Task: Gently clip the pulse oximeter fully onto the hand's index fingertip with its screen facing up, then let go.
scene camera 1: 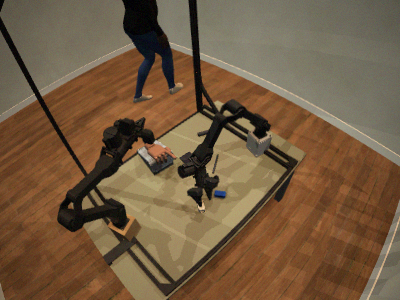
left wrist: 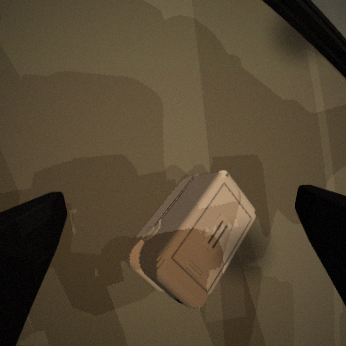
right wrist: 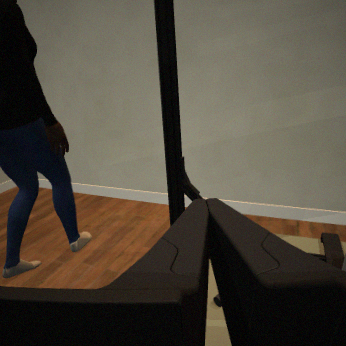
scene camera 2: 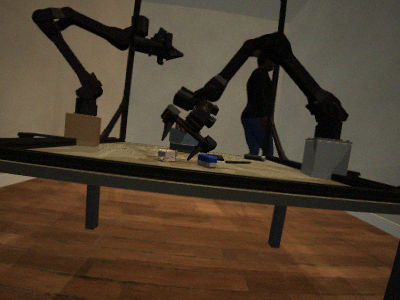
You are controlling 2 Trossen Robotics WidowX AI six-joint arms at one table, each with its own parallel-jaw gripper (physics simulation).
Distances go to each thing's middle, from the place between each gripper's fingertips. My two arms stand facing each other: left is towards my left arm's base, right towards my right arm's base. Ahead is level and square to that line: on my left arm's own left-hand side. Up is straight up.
Labels:
Now: the white pulse oximeter [left wrist: 183, 249] 27 cm ahead of my right hand, 6 cm to the left of it and 42 cm below it.
I see my left gripper 10 mm past the white pulse oximeter, 20 mm to the left of it and 20 mm above it.

